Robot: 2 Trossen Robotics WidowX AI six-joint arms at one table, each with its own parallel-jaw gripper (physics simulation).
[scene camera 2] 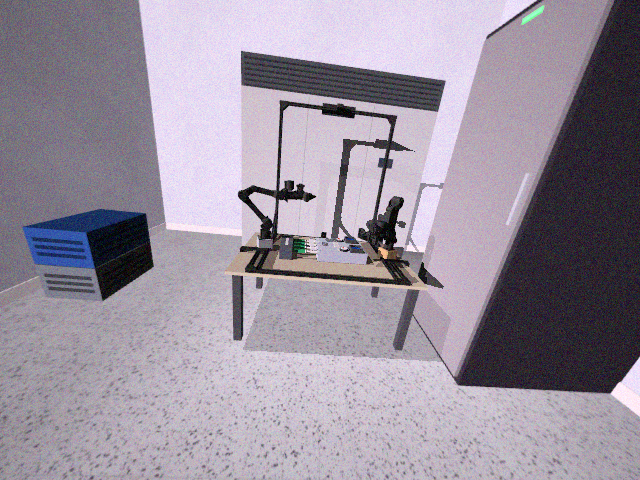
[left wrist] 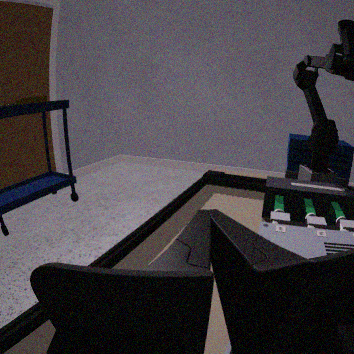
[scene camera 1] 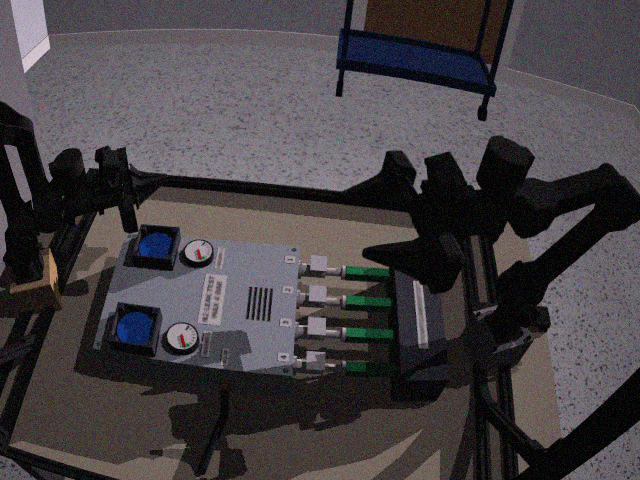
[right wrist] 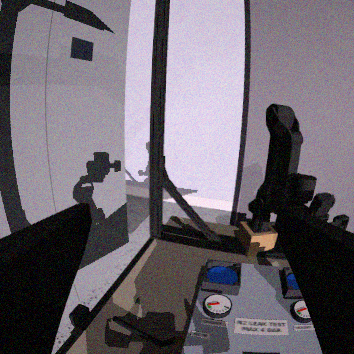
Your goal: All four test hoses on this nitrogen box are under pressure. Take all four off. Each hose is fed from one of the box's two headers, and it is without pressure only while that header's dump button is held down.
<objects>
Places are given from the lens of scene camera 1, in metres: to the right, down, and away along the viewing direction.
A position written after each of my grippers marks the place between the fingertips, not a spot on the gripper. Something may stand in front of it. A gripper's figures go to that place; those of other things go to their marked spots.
my left gripper (scene camera 1: 167, 177): -0.27, -0.11, 0.94
my right gripper (scene camera 1: 350, 223): 0.03, -0.02, 0.60
</objects>
